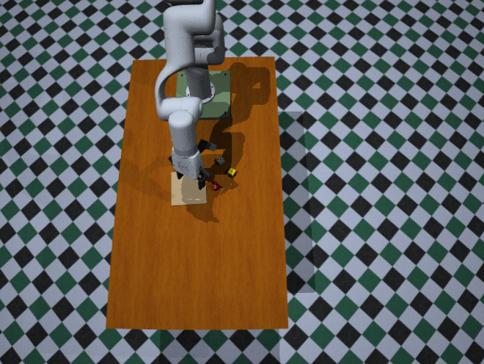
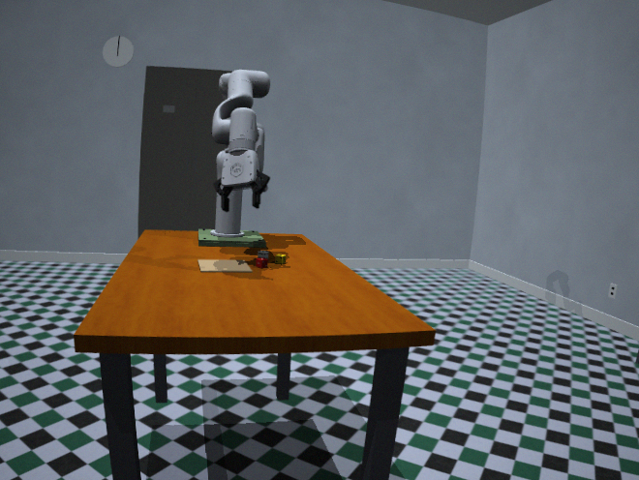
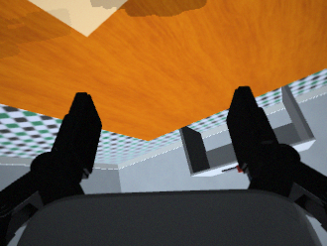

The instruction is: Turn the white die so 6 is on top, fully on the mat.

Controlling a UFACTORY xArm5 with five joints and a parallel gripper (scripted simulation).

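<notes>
Right now the red die is 16 cm below my hand, 7 cm to the left of it and 4 cm behind it. From my hand the other things lie so: yellow die: 16 cm below, 12 cm to the left, 11 cm behind; tan mat: 17 cm below, 4 cm to the right, 2 cm behind; white die: 16 cm below, 15 cm behind, 7 cm to the left.
</notes>
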